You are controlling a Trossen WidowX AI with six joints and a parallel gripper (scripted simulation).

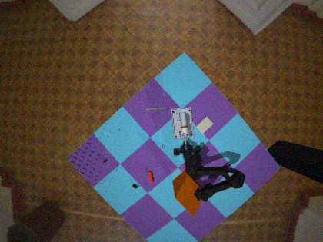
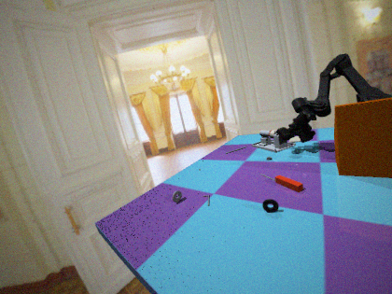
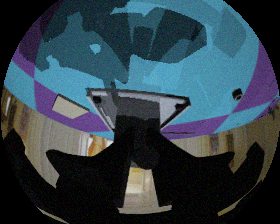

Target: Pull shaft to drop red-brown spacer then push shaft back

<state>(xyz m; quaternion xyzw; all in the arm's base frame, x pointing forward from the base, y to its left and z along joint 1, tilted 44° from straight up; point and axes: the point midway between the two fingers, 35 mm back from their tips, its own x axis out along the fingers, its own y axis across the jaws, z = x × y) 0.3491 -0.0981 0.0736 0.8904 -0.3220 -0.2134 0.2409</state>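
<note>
The thin shaft lies 40 mm ahead of my gripper tip, 20 mm to the right of it and 20 mm above it. Round my gripper tip: card 190 mm to the right, 50 mm below.
</note>
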